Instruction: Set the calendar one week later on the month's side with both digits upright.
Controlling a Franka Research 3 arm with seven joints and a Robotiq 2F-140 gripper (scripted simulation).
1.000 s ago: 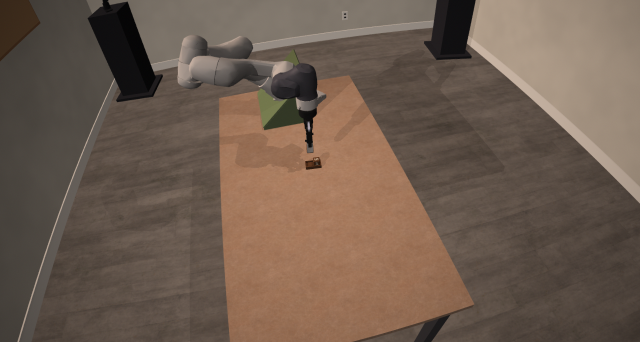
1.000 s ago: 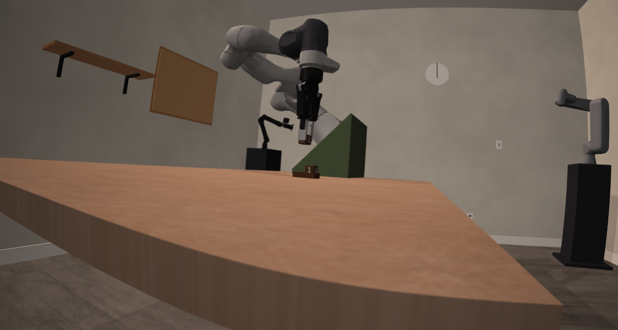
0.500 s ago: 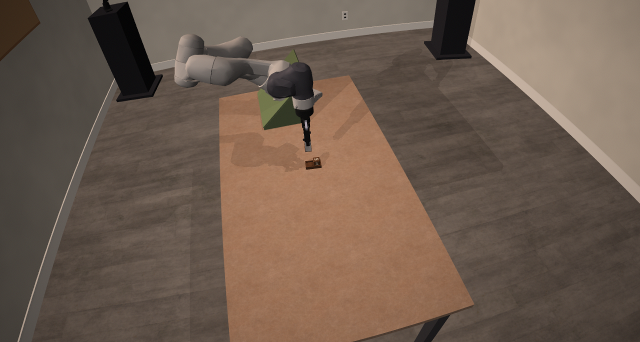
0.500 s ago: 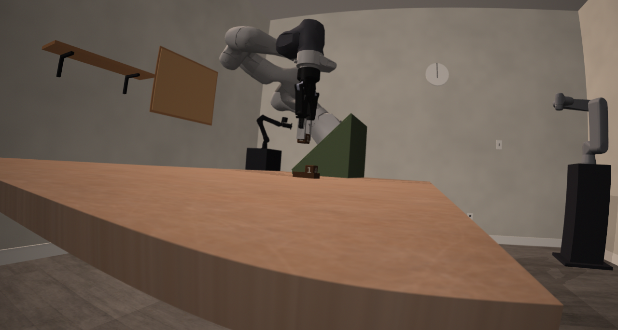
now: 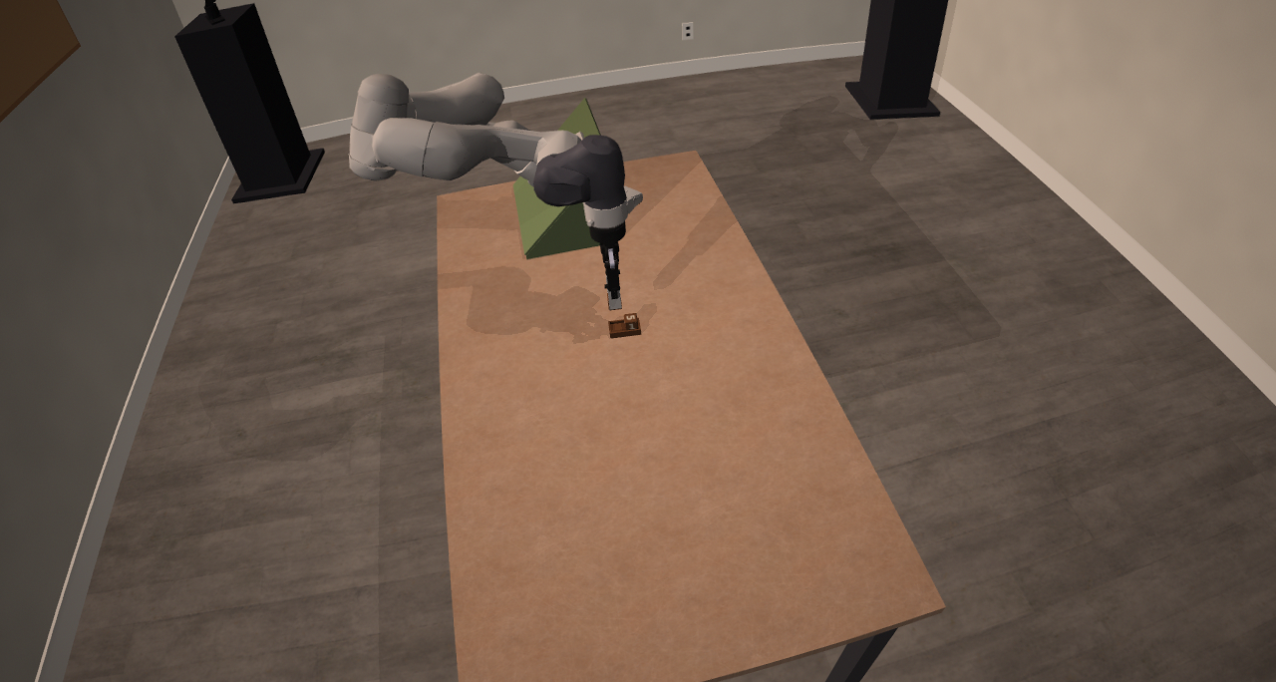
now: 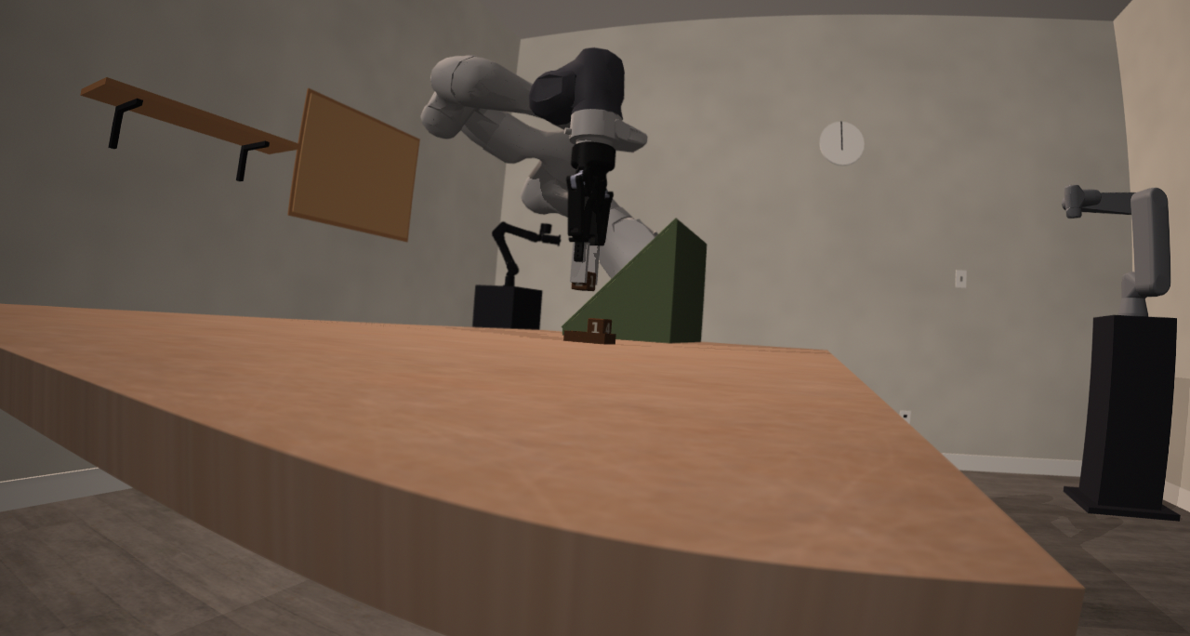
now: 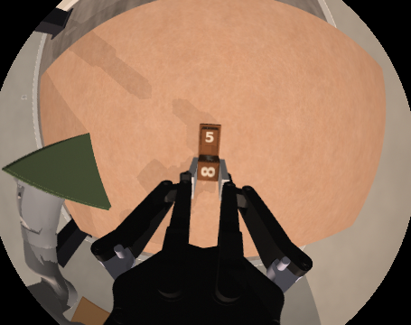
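Now: the brown calendar tray 2 cm to the left of my hand and 12 cm below it.
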